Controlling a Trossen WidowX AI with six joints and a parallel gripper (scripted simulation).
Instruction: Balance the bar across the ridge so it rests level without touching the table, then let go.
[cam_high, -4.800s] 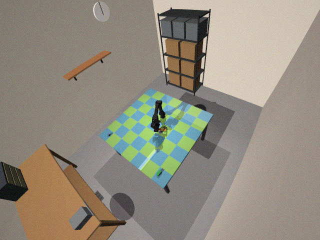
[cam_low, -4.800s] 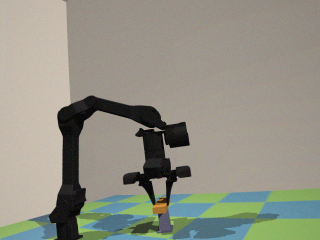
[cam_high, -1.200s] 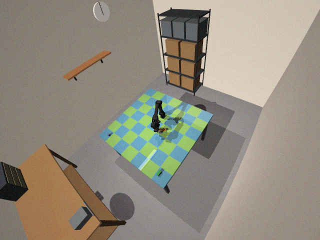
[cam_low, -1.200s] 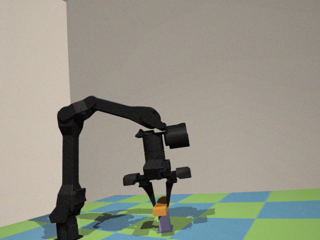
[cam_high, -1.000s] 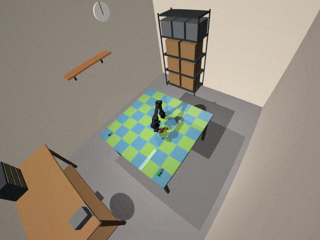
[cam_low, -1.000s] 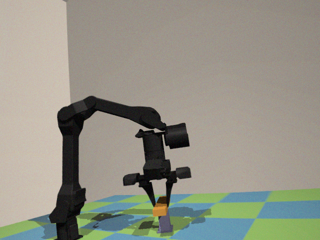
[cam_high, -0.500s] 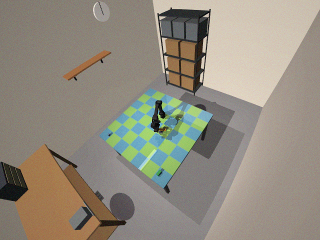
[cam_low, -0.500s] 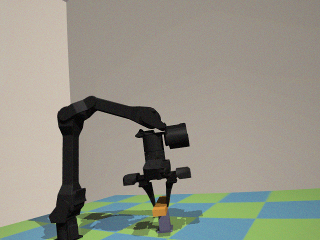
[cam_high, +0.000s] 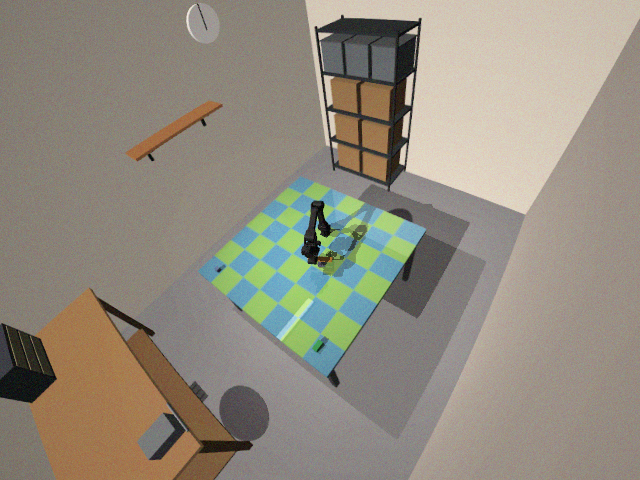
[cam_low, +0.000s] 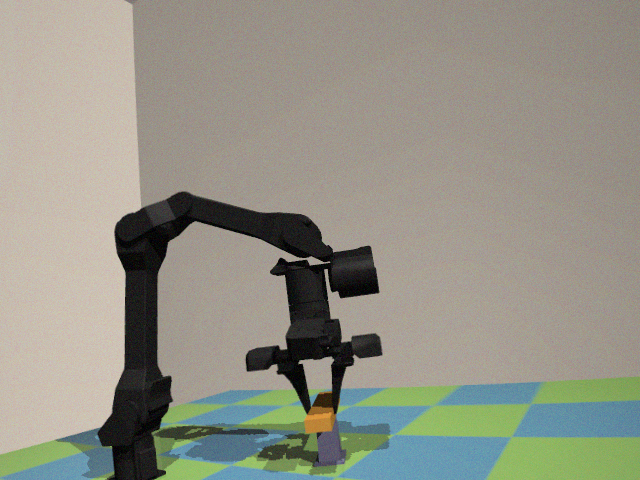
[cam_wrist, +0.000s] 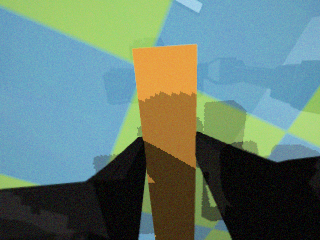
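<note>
My gripper tip is now 3 cm to the right of the orange bar and 1 cm past it. Also, from my gripper tip: small dark block (62 cm to the right, 47 cm ahead, 5 cm below); then small green block (47 cm ahead, 38 cm to the left, 5 cm below).
</note>
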